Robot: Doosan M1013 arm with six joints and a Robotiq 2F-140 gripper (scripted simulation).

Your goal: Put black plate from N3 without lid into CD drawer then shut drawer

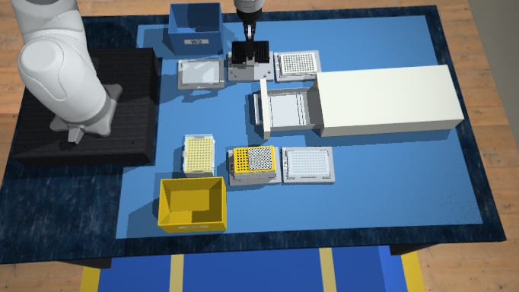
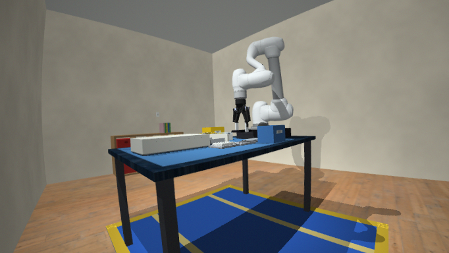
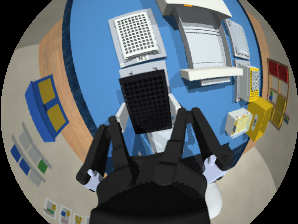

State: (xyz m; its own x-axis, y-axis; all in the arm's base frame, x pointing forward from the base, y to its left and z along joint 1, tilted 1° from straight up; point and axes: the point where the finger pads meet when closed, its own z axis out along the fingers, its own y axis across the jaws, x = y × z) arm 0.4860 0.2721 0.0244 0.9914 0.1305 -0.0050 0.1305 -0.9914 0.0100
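The drawer is 170 mm ahead of my hand, 170 mm to the right of it and 80 mm below it. Round my hand: grey work nest 100 mm below; then white plate 170 mm ahead, 20 mm to the left, 90 mm below; then black plate 20 mm below.
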